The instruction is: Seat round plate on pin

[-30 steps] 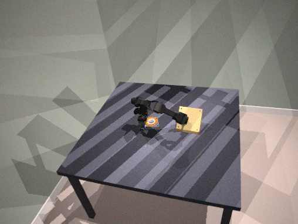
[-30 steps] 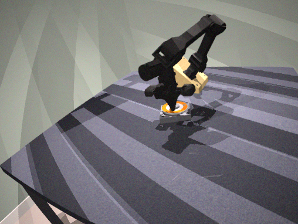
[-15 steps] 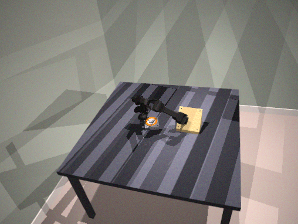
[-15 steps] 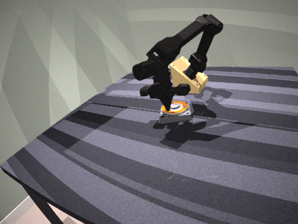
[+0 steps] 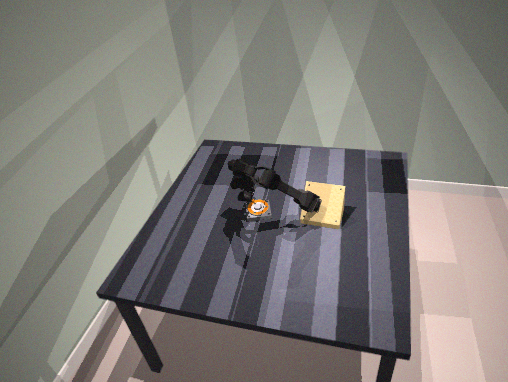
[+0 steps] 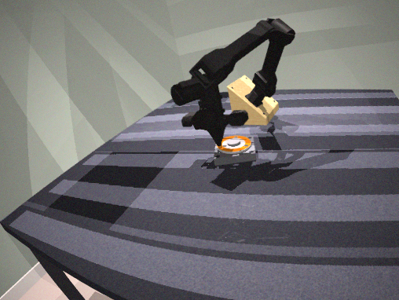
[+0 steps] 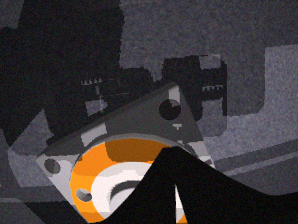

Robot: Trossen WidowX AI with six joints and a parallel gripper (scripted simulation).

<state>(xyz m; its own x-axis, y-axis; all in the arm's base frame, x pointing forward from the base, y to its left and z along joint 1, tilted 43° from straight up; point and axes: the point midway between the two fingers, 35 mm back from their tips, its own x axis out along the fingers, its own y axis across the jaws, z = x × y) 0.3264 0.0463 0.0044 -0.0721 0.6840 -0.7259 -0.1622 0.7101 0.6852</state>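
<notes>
My gripper tip is now 50 mm past the grey square base, 20 mm to the right of it and 30 mm above it.
</notes>
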